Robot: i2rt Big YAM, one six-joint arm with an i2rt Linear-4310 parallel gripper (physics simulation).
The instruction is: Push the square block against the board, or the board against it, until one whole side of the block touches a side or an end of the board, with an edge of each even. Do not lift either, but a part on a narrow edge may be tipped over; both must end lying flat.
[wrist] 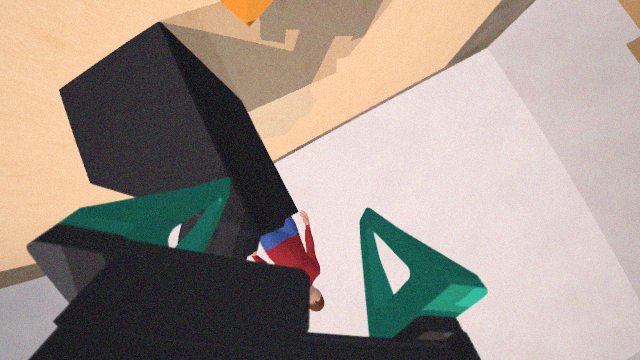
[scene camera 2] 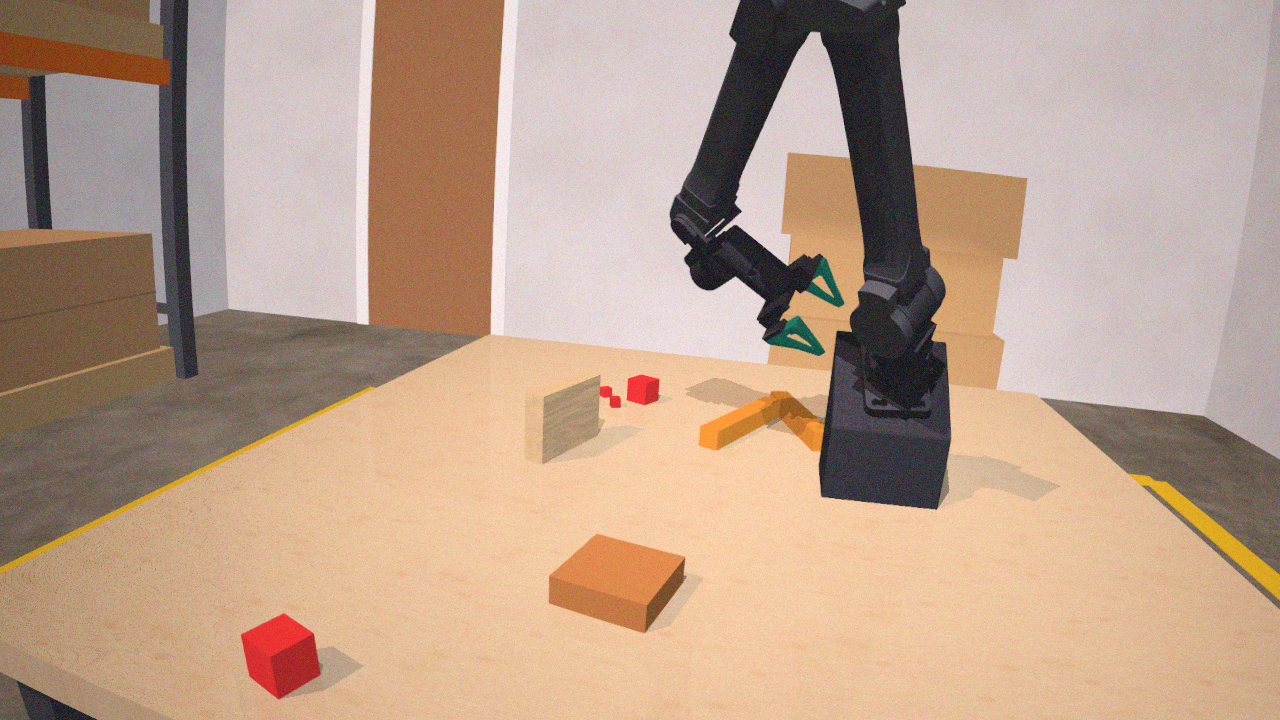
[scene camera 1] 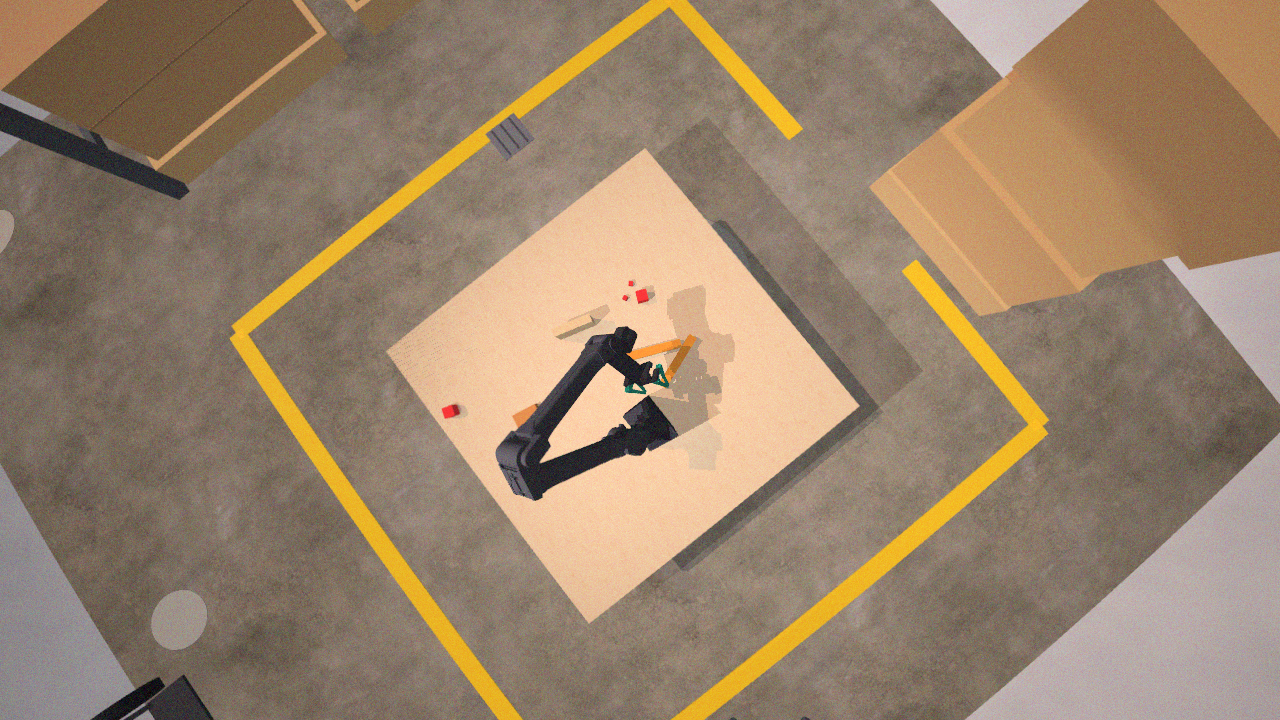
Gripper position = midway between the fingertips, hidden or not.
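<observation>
A pale wooden board (scene camera 2: pixel 559 416) and an orange-brown square block (scene camera 2: pixel 626 584) rest on the table. The wrist view has the board out of frame, and in the wrist view the block is out of frame as well. The gripper (scene camera 2: pixel 832 329) is open and holds nothing; it can also be seen in the wrist view (wrist: pixel 300 200) and in scene camera 1 (scene camera 1: pixel 657 389).
</observation>
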